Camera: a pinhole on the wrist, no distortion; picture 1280 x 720 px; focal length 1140.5 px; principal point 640.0 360.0 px. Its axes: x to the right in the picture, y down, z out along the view. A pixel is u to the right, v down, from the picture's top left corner.
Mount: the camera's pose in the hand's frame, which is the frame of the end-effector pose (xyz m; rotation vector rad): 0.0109 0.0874 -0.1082 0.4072 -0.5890 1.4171
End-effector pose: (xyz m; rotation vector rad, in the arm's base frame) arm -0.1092 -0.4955 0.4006 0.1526 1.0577 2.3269
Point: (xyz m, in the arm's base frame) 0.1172 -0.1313 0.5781
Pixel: 885 259
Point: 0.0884 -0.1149 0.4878
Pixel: 727 162
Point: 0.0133 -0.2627 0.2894
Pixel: 228 94
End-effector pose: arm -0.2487 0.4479 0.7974 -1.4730 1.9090 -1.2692
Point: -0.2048 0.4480 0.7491
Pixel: 912 448
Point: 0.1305 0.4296 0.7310
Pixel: 799 531
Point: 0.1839 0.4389 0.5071
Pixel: 1241 687
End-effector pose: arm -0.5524 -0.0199 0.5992 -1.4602 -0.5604 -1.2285
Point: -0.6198 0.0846 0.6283
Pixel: 458 356
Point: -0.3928 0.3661 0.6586
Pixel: 1236 248
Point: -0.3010 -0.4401 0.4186
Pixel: behind the camera
